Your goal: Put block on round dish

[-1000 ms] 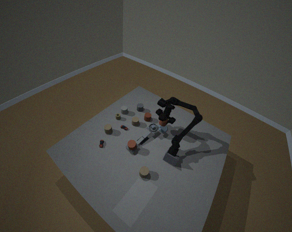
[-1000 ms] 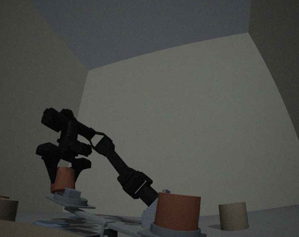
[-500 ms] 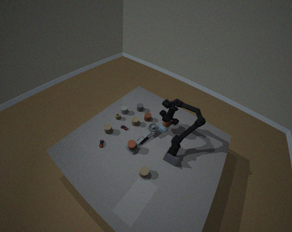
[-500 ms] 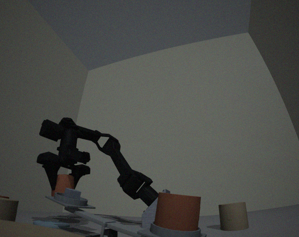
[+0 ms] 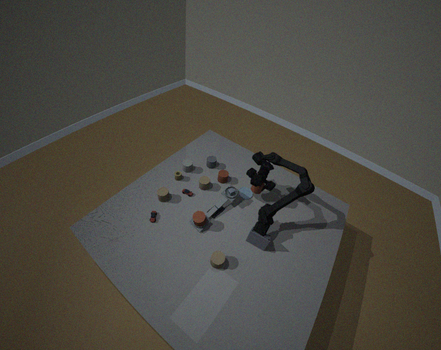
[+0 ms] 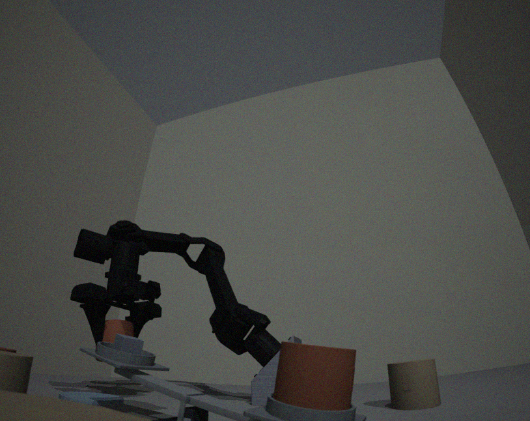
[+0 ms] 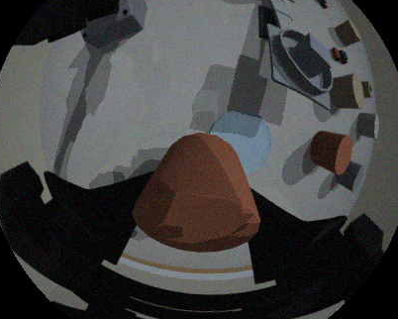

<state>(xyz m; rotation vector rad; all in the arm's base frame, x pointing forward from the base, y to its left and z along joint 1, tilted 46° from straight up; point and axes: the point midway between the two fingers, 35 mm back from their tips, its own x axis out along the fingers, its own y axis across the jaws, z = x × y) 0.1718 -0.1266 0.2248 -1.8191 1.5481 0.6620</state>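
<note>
Right now the grey block is 14 cm to the left of my gripper tip and 10 cm ahead of it. Also, from my gripper tip: pale blue round dish 8 cm below, 6 cm ahead, 2 cm to the left.
</note>
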